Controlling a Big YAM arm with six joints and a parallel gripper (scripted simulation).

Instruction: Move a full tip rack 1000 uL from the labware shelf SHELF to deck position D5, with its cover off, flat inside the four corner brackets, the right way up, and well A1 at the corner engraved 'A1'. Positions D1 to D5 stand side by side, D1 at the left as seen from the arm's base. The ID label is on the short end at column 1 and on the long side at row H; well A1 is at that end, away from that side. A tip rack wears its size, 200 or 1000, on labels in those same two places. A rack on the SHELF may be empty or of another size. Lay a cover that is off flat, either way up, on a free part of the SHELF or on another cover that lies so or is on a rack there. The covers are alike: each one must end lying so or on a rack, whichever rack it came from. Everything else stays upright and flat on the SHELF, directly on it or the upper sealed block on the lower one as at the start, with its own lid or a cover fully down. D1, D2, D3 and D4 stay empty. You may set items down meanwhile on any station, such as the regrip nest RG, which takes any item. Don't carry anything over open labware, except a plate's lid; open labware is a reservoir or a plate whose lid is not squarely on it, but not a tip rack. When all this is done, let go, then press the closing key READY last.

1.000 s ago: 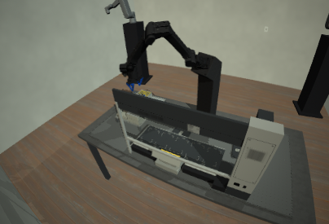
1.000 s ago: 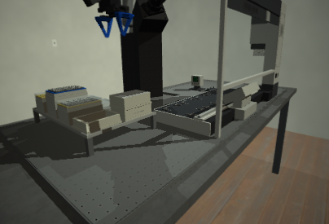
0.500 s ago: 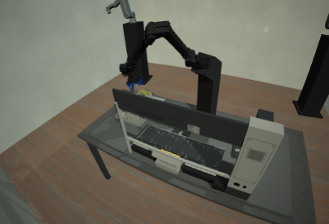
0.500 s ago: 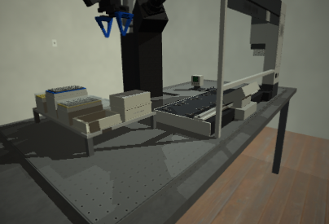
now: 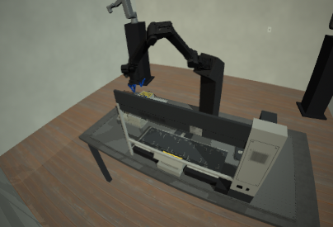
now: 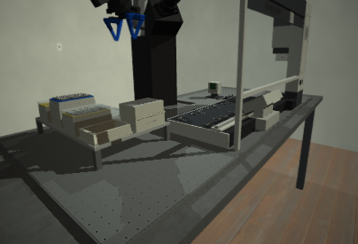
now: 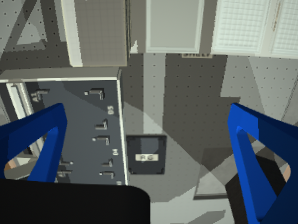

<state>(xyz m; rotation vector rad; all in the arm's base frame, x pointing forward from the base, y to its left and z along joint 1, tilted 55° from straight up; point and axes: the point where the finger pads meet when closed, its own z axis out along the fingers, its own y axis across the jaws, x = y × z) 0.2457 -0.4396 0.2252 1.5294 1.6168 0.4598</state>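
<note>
Now: the tip rack 180 mm behind my hand, 100 mm to the right of it and 220 mm below it. The rest, counted from my hand: shelf label (90 mm behind, 110 mm to the left, 350 mm below); then labware shelf (110 mm behind, 50 mm to the right, 290 mm below); then pale block (70 mm ahead, 10 mm to the right, 230 mm below).
</note>
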